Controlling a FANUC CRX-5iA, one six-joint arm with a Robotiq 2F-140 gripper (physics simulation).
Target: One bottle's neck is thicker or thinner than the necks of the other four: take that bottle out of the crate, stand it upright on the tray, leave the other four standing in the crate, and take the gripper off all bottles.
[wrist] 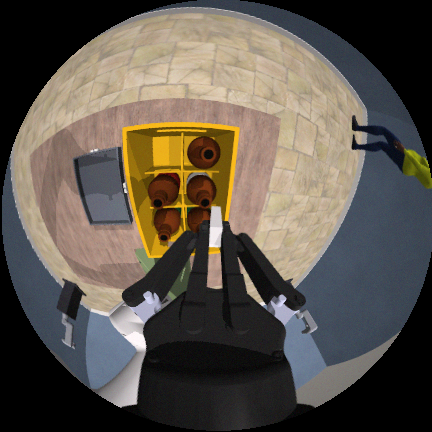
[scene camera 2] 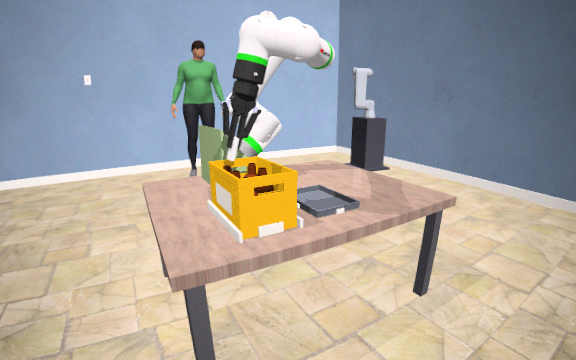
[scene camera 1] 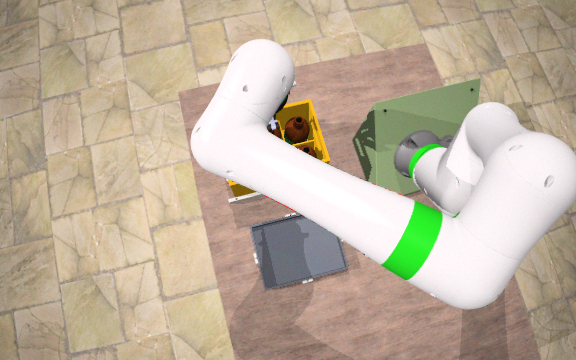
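Where they show: gripper, fingertip midpoint: [wrist: 215, 214] [scene camera 2: 230, 159]; arm's base at its link origin: [scene camera 2: 239, 156] [scene camera 1: 416, 153].
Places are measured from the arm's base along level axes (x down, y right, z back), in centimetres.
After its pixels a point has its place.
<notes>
The yellow crate [scene camera 1: 321, 131] {x -4.5, y 8.1, z -27.9 cm} [scene camera 2: 265, 210] {x 5.7, y 6.6, z -55.1 cm} [wrist: 234, 165] {x -4.5, y 15.3, z -49.7 cm} holds upright brown bottles. In the wrist view they are one at top right [wrist: 200, 145] {x 0.4, y 9.4, z -52.0 cm}, two in the middle row [wrist: 163, 187] {x 0.5, y 3.1, z -42.6 cm} [wrist: 201, 187] {x 0.5, y 11.1, z -43.4 cm}, and a bottom-left one [wrist: 166, 220] {x 0.6, y 3.9, z -34.4 cm}. The bottom-right bottle [wrist: 198, 218] {x 0.9, y 11.6, z -35.3 cm} [scene camera 1: 296, 131] {x 0.6, y 10.8, z -33.8 cm} is partly hidden by the gripper in the wrist view. The top-left compartment is empty. I cannot tell which neck differs. My gripper [scene camera 2: 232, 151] {x -7.0, y 13.0, z -41.3 cm} [wrist: 215, 214] {x -7.0, y 13.0, z -41.3 cm} is shut with its pads together and nothing between them, above the crate's bottom-right part in the wrist view. The dark grey tray [scene camera 1: 300, 255] {x 12.5, y -23.4, z -36.6 cm} [scene camera 2: 325, 200] {x 12.5, y -23.8, z -37.3 cm} [wrist: 100, 187] {x 12.5, y -21.2, z -37.4 cm} bears no bottle.
White strips [scene camera 2: 271, 229] {x 11.4, y 5.2, z -56.1 cm} lie around the crate's base on the wooden table [scene camera 1: 280, 320] {x 13.1, y -41.1, z -45.0 cm} [scene camera 2: 190, 245] {x 13.1, y 28.3, z -54.6 cm}. A green panel [scene camera 1: 425, 110] {x -9.7, y 9.1, z 0.9 cm} [scene camera 2: 210, 150] {x -3.6, y 13.0, z 0.1 cm} stands by the arm's base. A person in green [scene camera 2: 198, 80] stands behind the table, and one in yellow [wrist: 417, 167] shows in the wrist view.
</notes>
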